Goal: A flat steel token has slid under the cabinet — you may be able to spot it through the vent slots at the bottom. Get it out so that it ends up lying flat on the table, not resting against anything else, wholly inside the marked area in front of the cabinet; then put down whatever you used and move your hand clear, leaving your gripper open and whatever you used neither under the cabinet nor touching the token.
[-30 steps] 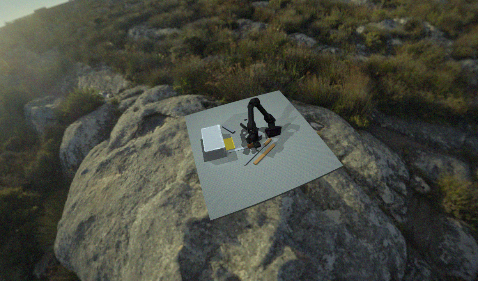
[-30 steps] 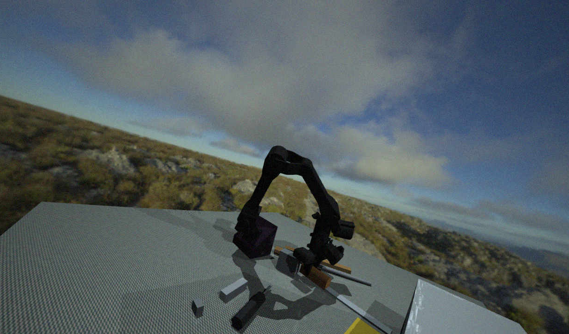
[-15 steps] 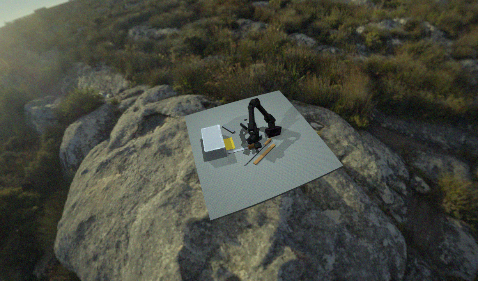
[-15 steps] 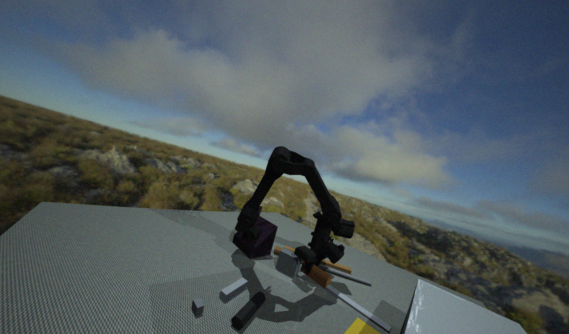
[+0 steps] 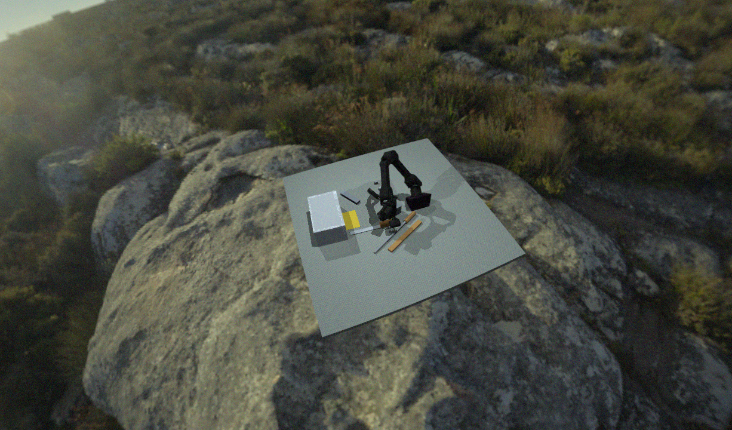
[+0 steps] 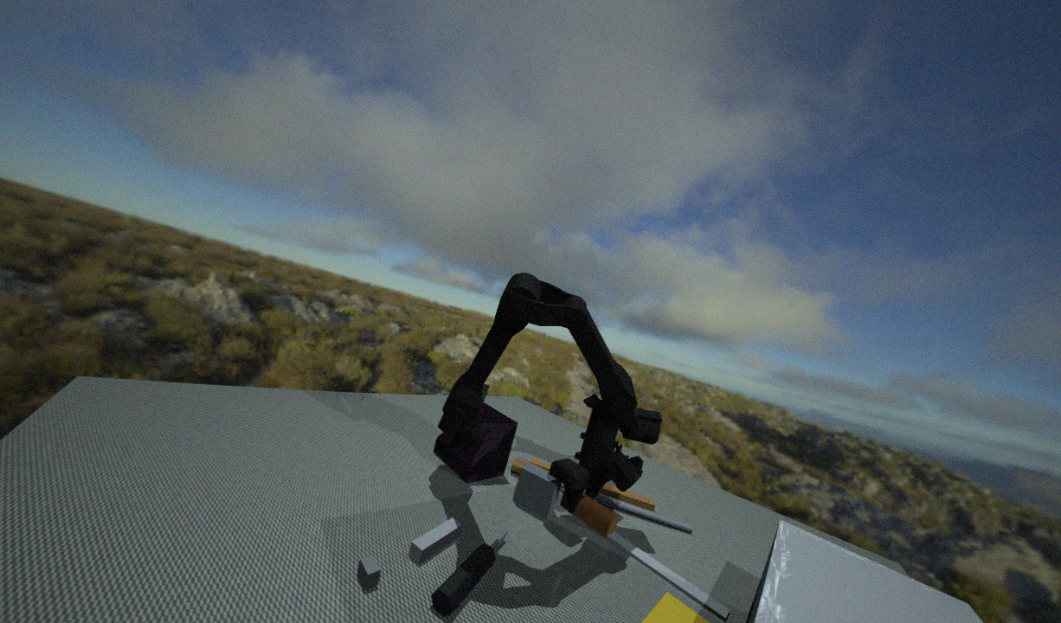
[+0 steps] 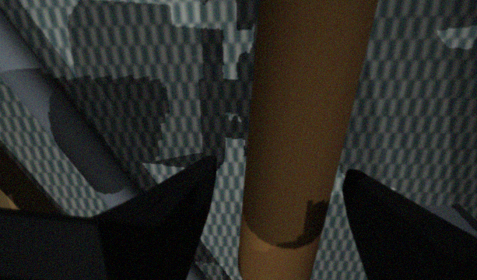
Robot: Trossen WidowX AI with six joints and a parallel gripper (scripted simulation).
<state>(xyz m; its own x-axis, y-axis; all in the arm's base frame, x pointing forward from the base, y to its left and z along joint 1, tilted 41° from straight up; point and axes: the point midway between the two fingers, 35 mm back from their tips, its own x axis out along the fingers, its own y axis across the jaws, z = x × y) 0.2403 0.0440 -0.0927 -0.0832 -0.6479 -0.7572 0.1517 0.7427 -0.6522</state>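
Right now the grey block is 60 mm behind my gripper tip, 70 mm to the right of it and 20 mm above it. The rest, counted from my gripper tip: grey bar: 80 mm behind, 280 mm to the right; small grey cube: 70 mm behind, 380 mm to the right; wooden stick: 40 mm behind, 130 mm to the left.
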